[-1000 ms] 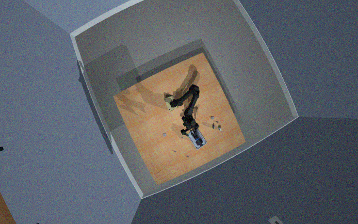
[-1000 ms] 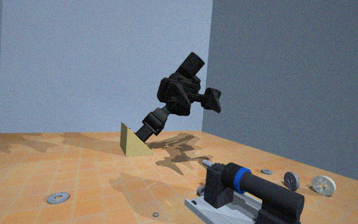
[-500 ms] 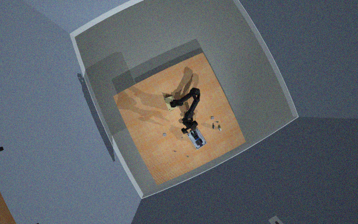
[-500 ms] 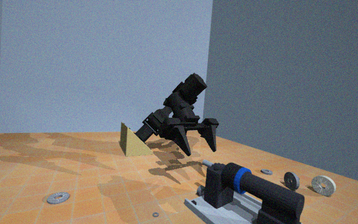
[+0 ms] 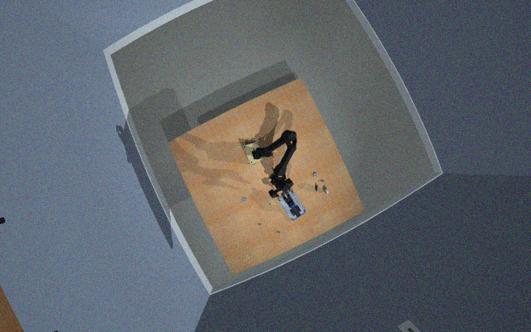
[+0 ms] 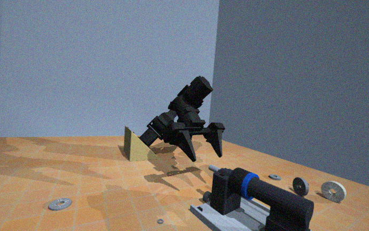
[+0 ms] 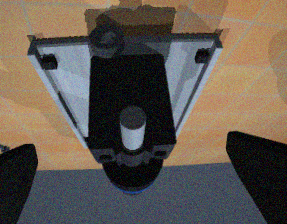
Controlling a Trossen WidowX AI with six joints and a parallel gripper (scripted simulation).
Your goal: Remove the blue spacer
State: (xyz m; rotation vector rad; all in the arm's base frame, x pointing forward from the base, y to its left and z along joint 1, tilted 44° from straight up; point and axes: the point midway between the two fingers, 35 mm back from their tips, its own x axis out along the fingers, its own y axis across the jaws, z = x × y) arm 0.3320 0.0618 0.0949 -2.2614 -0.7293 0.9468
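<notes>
The grey shaft lies 80 mm ahead of my gripper tip, 20 mm to the left of it and 20 mm below it. Round my gripper tip: blue spacer 120 mm ahead, 30 mm to the left, 20 mm below; then flat washer 50 mm behind, 300 mm to the left, 90 mm below.
</notes>
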